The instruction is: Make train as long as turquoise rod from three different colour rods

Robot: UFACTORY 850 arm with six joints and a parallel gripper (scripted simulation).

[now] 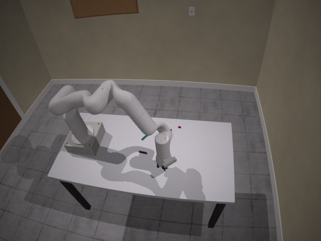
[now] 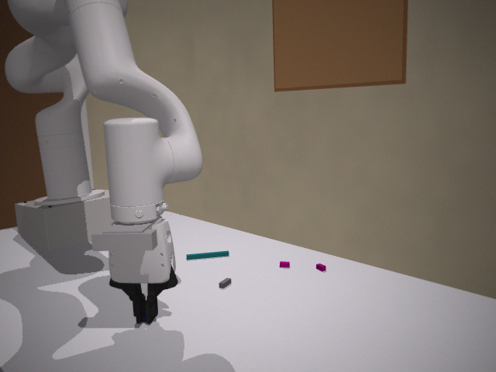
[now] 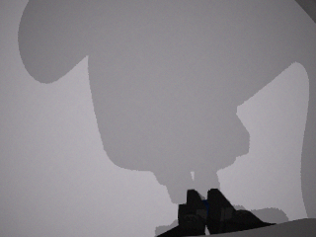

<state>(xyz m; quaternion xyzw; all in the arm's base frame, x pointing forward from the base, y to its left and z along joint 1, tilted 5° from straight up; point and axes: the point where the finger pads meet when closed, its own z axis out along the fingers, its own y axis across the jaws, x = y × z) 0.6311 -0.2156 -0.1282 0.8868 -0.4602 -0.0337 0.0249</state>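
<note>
My hand is 20 mm above the blue rod. The rest, counted from my hand: purple rod (170 mm behind, 130 mm to the left, 20 mm below); turquoise rod (160 mm behind, 290 mm to the left, 20 mm below); grey rod (190 mm to the left, 20 mm below).
</note>
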